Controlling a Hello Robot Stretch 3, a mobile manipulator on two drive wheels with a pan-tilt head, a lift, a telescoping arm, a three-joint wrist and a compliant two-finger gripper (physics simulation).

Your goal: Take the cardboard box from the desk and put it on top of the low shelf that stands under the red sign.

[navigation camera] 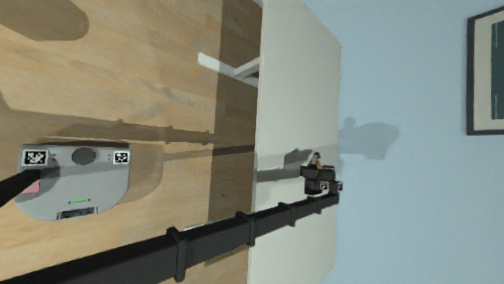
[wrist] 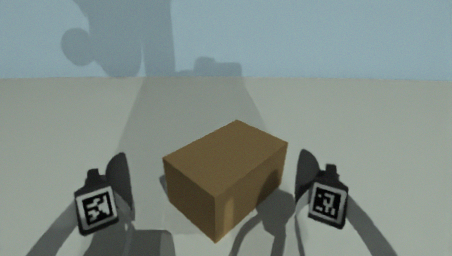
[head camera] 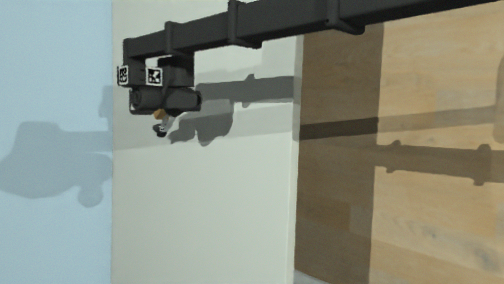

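Seen in the pictures: gripper, fingertip midpoint: [navigation camera: 317, 168]; robot's base, origin of the base link: [navigation camera: 84, 155].
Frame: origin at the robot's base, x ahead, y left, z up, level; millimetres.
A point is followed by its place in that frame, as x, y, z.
The brown cardboard box [wrist: 225, 157] sits on the pale desk [head camera: 200, 215] @[252, -794, 721] [navigation camera: 300, 75] @[459, -796, 721] [wrist: 395, 145], turned at an angle to the fingers. Small parts of the box also show beside the wrist in the head view [head camera: 159, 114] @[8, -907, 767] and the navigation view [navigation camera: 319, 164] @[0, -925, 771]; the wrist hides the rest. My gripper [wrist: 214, 171] @[-20, -906, 767] [head camera: 161, 127] [navigation camera: 315, 158] @[-20, -906, 767] is open. In the wrist view the box appears between the two fingertips, with a gap on each side, wider on the left. Finger shadows fall on the box's right side. The low shelf and the red sign do not show.
A light blue wall [head camera: 55, 65] @[-130, -1294, 882] [navigation camera: 410, 210] @[-220, -1290, 1087] [wrist: 320, 35] stands behind the desk, with a framed picture [navigation camera: 470, 75] @[444, -1288, 1286] on it. My arm [head camera: 280, 22] @[-91, -323, 971] [navigation camera: 210, 240] @[-93, -162, 973] reaches across the desk from its front edge. My base [navigation camera: 100, 182] @[-114, -62, 160] stands on the wooden floor [navigation camera: 125, 60] @[538, -137, 1].
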